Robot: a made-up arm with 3 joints. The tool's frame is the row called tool.
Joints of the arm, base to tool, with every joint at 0 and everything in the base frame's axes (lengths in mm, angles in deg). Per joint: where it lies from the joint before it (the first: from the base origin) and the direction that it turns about. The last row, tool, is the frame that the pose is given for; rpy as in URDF.
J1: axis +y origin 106 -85 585
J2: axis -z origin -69 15 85
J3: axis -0.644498 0.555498 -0.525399 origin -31 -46 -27
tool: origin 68 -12 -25 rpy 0 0 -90
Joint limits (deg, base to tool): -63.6..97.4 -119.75..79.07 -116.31..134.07
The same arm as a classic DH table. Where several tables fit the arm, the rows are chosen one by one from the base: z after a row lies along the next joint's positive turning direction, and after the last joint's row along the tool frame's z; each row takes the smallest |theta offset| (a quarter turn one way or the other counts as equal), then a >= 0, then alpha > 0; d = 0 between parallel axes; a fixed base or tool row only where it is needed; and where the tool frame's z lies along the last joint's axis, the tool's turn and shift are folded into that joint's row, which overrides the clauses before.
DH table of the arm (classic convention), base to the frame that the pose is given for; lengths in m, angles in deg. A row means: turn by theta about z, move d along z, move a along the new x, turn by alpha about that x. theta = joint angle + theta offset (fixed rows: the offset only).
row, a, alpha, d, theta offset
base (fixed), 0.1060, -90.00, 0.5850, 0.00
J1, -0.0690, -90.00, -0.0700, 0.00
J2, -0.0551, 58.30, -0.0540, -49.24
J3, 0.0353, 121.70, -0.0774, 0.00
tool (fixed), 0.0000, 0.00, -0.0616, -139.24
Joint limits (deg, base to tool): -63.60..97.40 -119.75..79.07 -116.31..134.07

